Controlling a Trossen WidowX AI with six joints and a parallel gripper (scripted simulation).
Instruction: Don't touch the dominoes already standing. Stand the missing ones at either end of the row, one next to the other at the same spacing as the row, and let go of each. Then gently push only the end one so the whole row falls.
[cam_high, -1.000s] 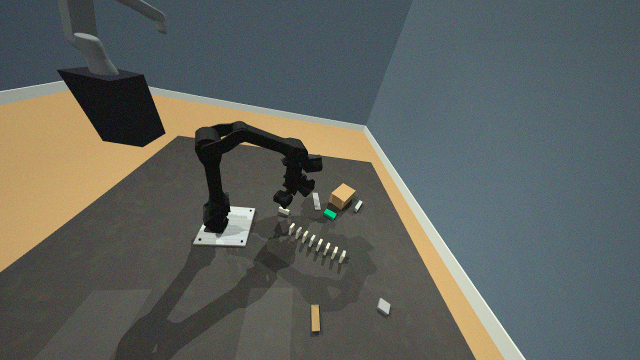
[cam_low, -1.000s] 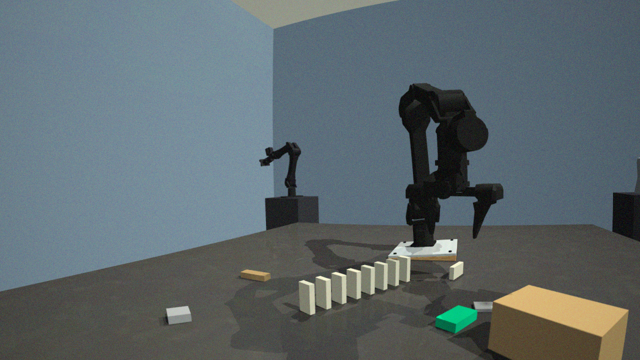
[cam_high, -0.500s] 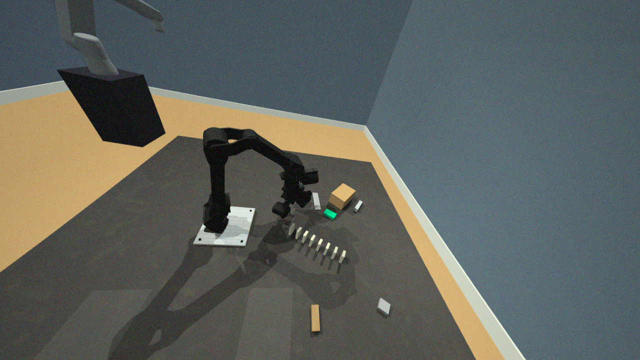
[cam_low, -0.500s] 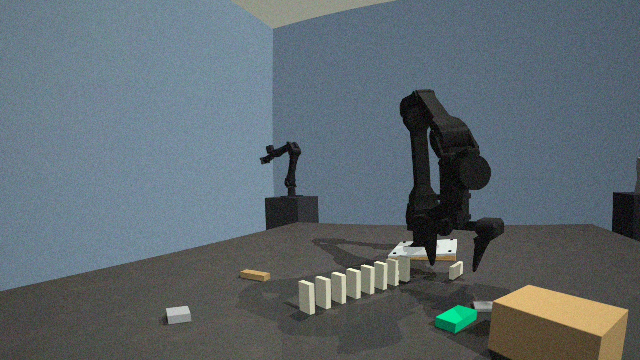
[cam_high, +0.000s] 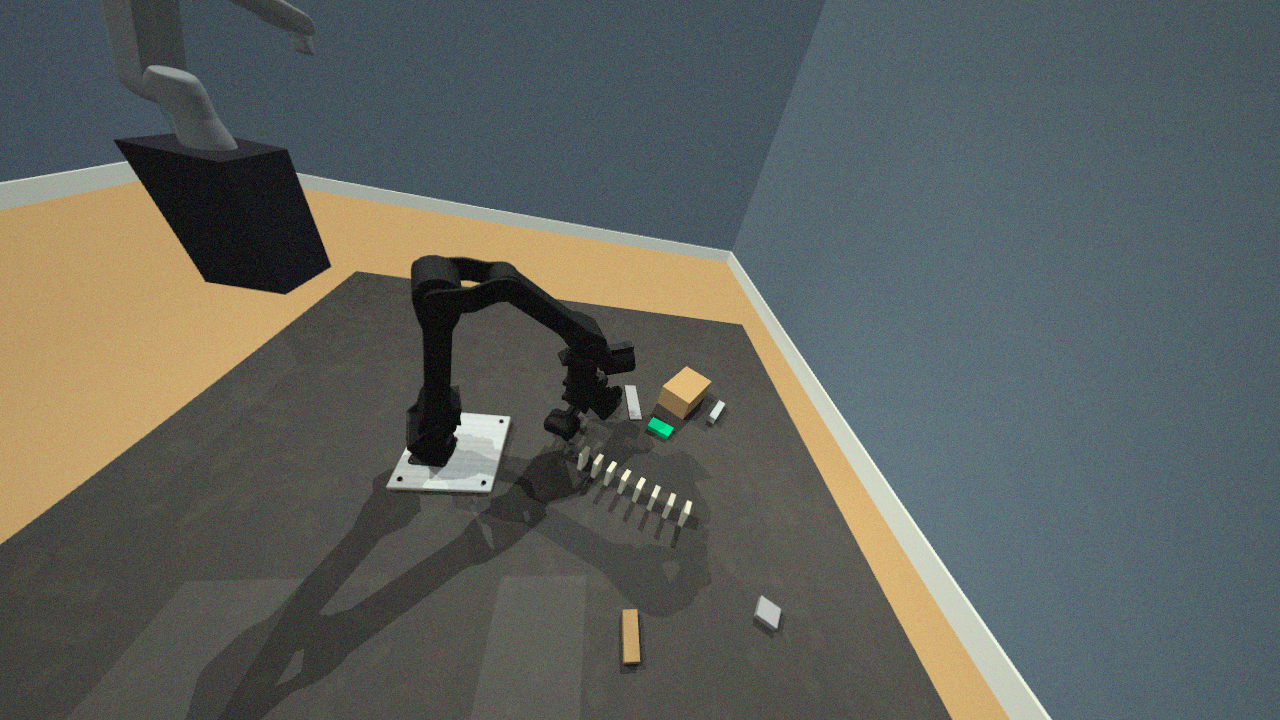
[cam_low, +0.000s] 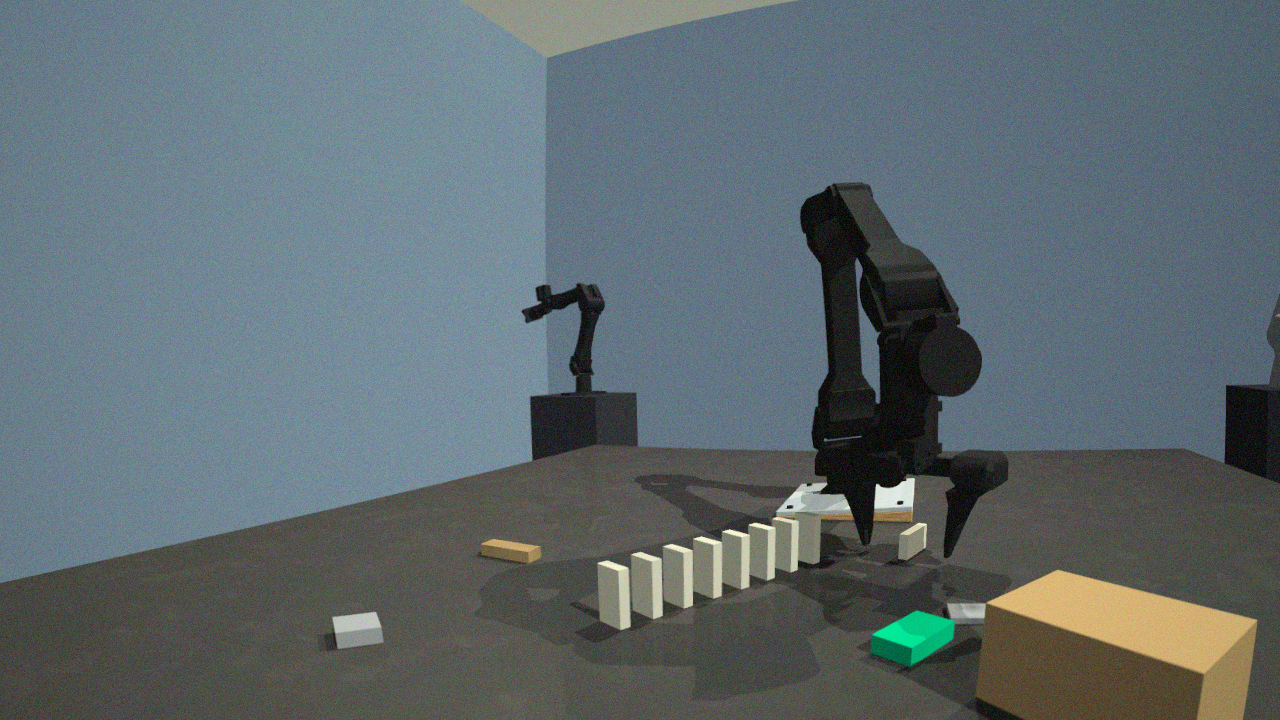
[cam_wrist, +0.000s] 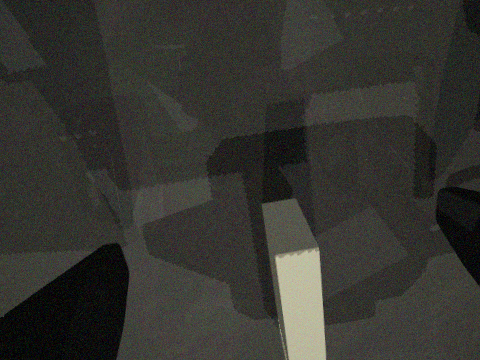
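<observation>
Now: gripper tip 13 cm short of the flat grey strip, 11 cm to the right of it and 1 cm above it. Also, from my gripper tip: green block 20 cm ahead, 3 cm to the left; then tan box 27 cm ahead, 14 cm to the left, 2 cm above; then tan bar 38 cm to the right, 13 cm ahead.
</observation>
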